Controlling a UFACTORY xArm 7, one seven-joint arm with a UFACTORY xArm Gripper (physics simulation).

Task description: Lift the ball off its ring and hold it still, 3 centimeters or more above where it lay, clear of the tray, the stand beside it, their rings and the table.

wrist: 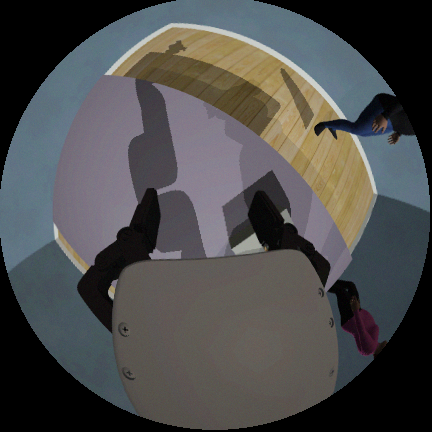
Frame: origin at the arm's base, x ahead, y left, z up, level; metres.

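Seen in the pictures: gripper, fingertip midpoint: (206,201).
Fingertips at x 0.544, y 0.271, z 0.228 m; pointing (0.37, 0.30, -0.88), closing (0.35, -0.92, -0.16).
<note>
A point is followed by its place in that frame.
My gripper (206,201) {x 0.544, y 0.271, z 0.228 m} is open, with its two dark fingers wide apart over the table and nothing between them. A pale, flat-topped object (247,244) {x 0.444, y 0.113, z 0.029 m} shows partly behind and beside the right finger, above the edge of the gripper's grey housing. It may be the tray or the stand; I cannot tell which. A tiny brownish detail at its lower edge is too small to identify. The ball and its ring cannot be made out in the wrist view; the housing and fingers hide part of the table.
The lavender table top (95,150) {x 0.523, y 0.733, z -0.032 m} carries broad dark shadows of the arm. Wooden floor (330,175) shows beyond its edge. A person in blue trousers (367,121) is at the right, and a person in a magenta top (363,334) is at the lower right.
</note>
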